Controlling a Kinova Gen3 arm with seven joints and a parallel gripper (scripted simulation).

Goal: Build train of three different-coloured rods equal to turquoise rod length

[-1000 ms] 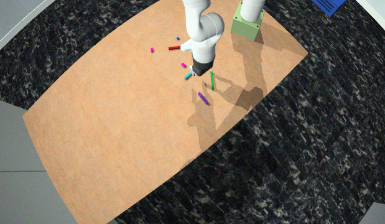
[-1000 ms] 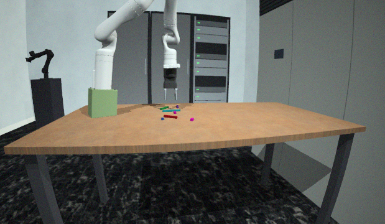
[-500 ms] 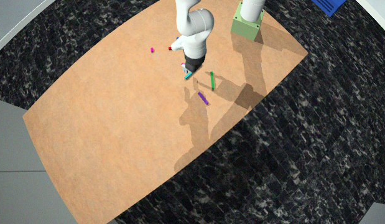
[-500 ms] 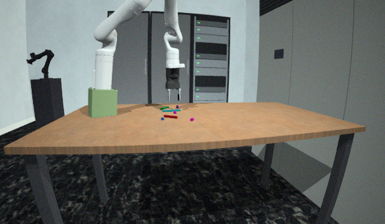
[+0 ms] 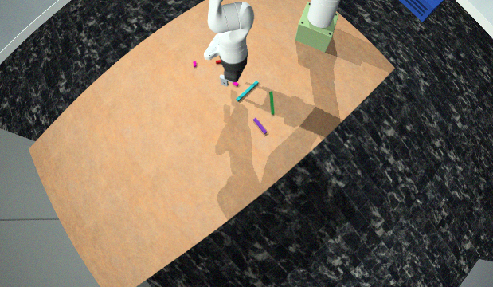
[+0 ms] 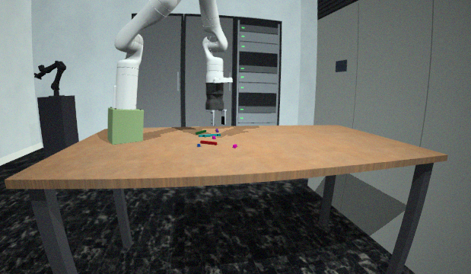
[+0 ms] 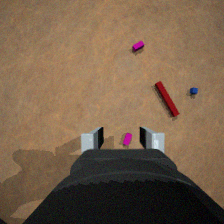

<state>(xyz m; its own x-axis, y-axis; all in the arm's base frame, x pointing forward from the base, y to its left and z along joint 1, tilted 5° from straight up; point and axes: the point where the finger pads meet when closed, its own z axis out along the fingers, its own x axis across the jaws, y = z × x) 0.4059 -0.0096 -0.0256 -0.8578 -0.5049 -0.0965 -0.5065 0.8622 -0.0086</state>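
My gripper is now 130 mm to the left of the blue rod, 80 mm past it and 70 mm above it. Also, from my hand: turquoise rod 70 mm below, 60 mm to the left, 30 mm behind; red rod 90 mm to the right, 70 mm below, 40 mm behind; green rod 140 mm to the left, 70 mm below, 70 mm behind.
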